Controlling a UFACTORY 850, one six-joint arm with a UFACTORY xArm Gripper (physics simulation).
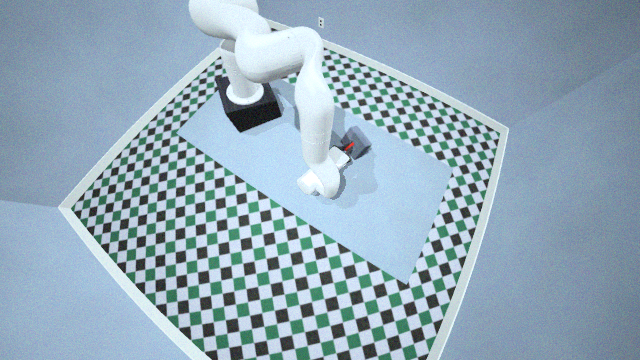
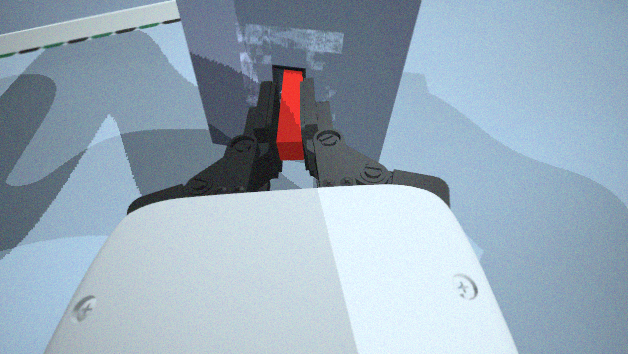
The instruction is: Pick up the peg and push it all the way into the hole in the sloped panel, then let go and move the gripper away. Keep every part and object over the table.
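Observation:
A red square peg (image 1: 349, 146) (image 2: 291, 112) is between the fingers of my gripper (image 2: 291, 103), which is shut on it. The peg's far end is at the dark square hole (image 2: 281, 68) in the grey sloped panel (image 1: 361, 139) (image 2: 365, 65). Much of the peg's length sticks out of the panel toward the gripper, and its near end face shows between the fingers. The hole's dark upper edge shows above the peg. How deep the tip sits is hidden. The fingertips are close to the panel's face; whether they touch it I cannot tell.
The panel stands on the light blue table (image 1: 400, 200), near its far long edge. The arm's black base block (image 1: 255, 116) stands at the table's left end. The arm reaches over the table and casts shadows around the panel. A checkered floor (image 1: 240, 260) surrounds the table.

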